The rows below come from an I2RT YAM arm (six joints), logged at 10 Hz.
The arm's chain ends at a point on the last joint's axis. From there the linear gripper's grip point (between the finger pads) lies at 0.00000 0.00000 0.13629 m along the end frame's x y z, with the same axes.
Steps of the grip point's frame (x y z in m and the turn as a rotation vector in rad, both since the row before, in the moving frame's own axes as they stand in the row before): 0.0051 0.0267 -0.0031 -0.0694 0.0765 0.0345; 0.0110 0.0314 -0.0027 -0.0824 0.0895 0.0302; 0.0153 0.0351 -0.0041 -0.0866 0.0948 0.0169; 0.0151 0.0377 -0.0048 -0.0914 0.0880 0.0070
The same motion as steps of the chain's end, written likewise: -0.0051 0.0171 -0.0024 -0.0694 0.0765 0.0345; -0.0010 0.0200 -0.0017 -0.0824 0.0895 0.0302; 0.0025 0.0232 -0.0030 -0.0866 0.0948 0.0169; 0.0032 0.0252 -0.0037 -0.0914 0.0880 0.0070
